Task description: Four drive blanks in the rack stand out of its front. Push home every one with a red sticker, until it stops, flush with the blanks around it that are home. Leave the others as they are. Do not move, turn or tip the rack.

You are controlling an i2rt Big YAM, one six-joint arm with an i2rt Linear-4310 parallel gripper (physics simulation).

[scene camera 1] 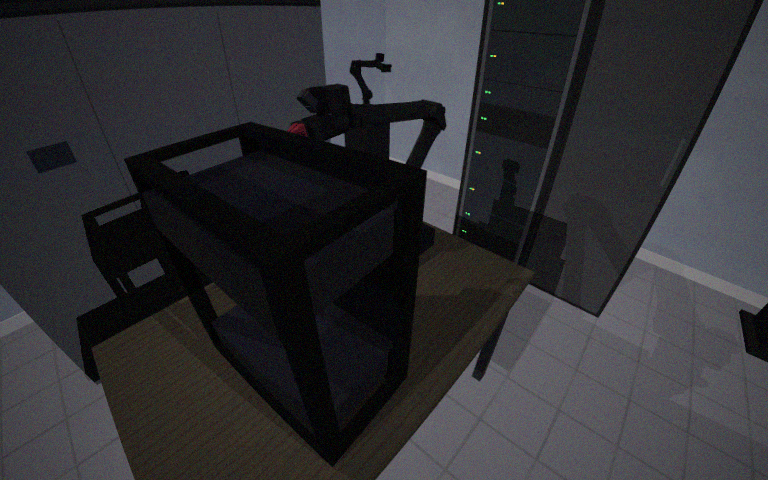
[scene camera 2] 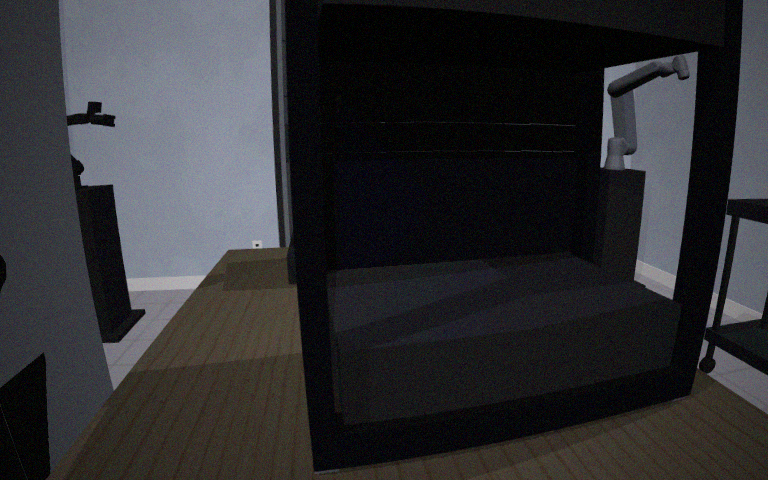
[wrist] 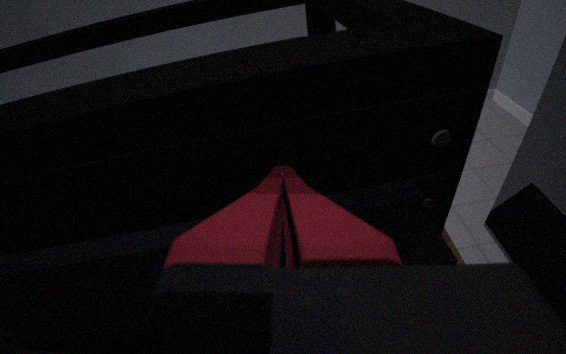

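Observation:
The black rack (scene camera 1: 325,396) (scene camera 2: 308,226) (wrist: 280,65) stands upright on the wooden table, its back towards both scene cameras. My gripper (wrist: 282,177) is shut and empty, its red fingertips in front of the rack's dark front in the wrist view; in scene camera 1 its red fingers show behind the rack's top rail. A ledge-like top edge, perhaps of a blank standing out (wrist: 390,192), runs across behind and below the fingertips. I cannot tell whether the tips touch anything. No sticker can be made out in the dark; the blanks' fronts are hidden from both scene cameras.
The wooden table (scene camera 1: 481,300) (scene camera 2: 226,350) bears the rack. A tall server cabinet (scene camera 1: 617,169) stands behind the table's far side. A dark cart-like frame (scene camera 1: 118,243) stands at the left. Round knobs or screws (wrist: 441,137) show at the rack front's right side.

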